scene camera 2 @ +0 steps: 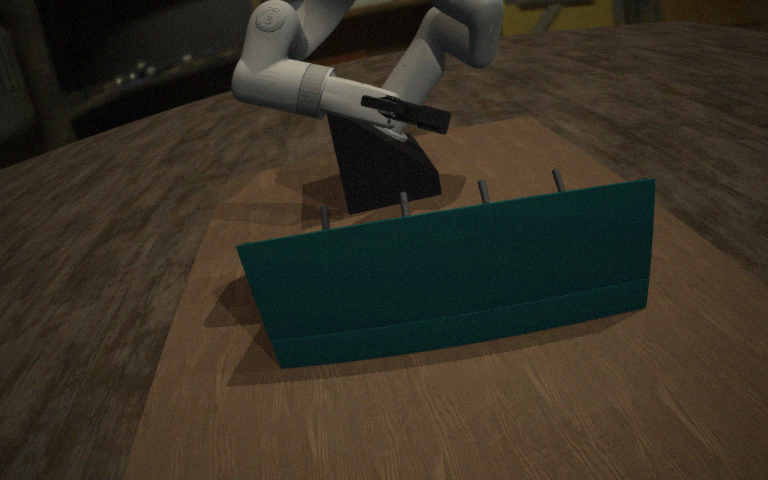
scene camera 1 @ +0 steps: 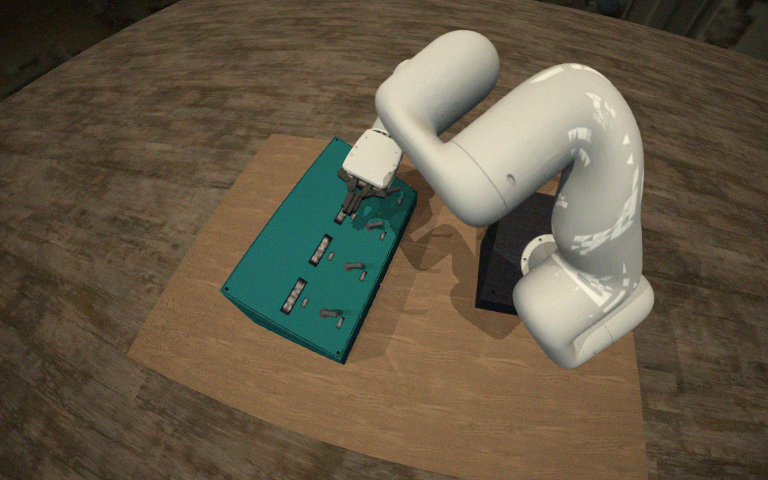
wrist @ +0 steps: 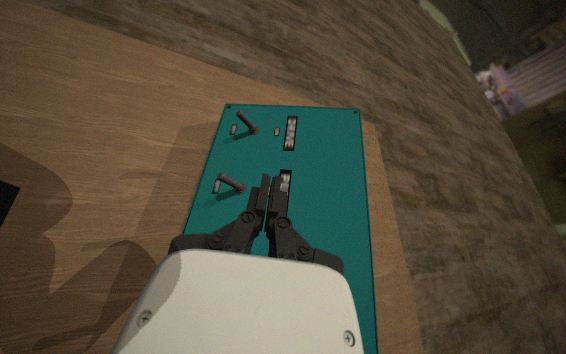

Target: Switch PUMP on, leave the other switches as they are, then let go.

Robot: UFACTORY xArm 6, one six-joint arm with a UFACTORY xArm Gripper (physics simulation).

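Places are measured from the arm's base along level axes (x ahead, y left, z up), in metres.
Pixels of known places: gripper, fingertip midpoint: (scene camera 2: 448, 124) (scene camera 1: 346, 213) (wrist: 269, 186).
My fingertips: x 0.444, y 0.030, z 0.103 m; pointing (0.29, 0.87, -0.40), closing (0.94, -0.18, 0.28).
For each thing: its top centre in the pictures, then the offset to it from my fingertips.
- PUMP lever, top centre: (scene camera 2: 483, 182) (wrist: 232, 178) (scene camera 1: 354, 261) 0.104 m down, 0.017 m back, 0.043 m left
- PUMP label, top centre: (wrist: 284, 191) (scene camera 1: 320, 248) 0.102 m down, 0.064 m ahead, 0.028 m left
- DRIVE lever, top centre: (scene camera 2: 558, 171) (wrist: 249, 115) (scene camera 1: 328, 310) 0.104 m down, 0.007 m ahead, 0.161 m left
- third lever, top centre: (scene camera 2: 402, 195) (scene camera 1: 375, 219) 0.104 m down, 0.040 m back, 0.074 m right
- fourth lever, top centre: (scene camera 2: 322, 209) (scene camera 1: 394, 185) 0.104 m down, 0.063 m back, 0.192 m right
The teal switch panel (scene camera 1: 271, 249) (scene camera 2: 453, 277) (wrist: 330, 200) carries a row of four levers. The PUMP lever (scene camera 1: 355, 266) (scene camera 2: 483, 191) (wrist: 231, 183) is second from the DRIVE end and leans toward its OFF plate (scene camera 1: 363, 276) (wrist: 216, 186), away from the PUMP label (scene camera 1: 320, 250) (wrist: 285, 182). In the wrist view my fingers partly cover that label. My gripper (scene camera 1: 350, 211) (scene camera 2: 444, 121) (wrist: 269, 186) is shut and empty. It hangs above the panel, clear of the levers, and in scene camera 1 its tips overlap the third label.
The DRIVE lever (scene camera 1: 330, 313) (scene camera 2: 558, 180) (wrist: 246, 122) stands at one end, leaning toward its OFF plate. The third lever (scene camera 1: 374, 225) (scene camera 2: 404, 203) and the fourth lever (scene camera 1: 394, 190) (scene camera 2: 325, 217) stand on PUMP's other side. The black arm base (scene camera 1: 492, 277) (scene camera 2: 385, 175) stands behind the lever side.
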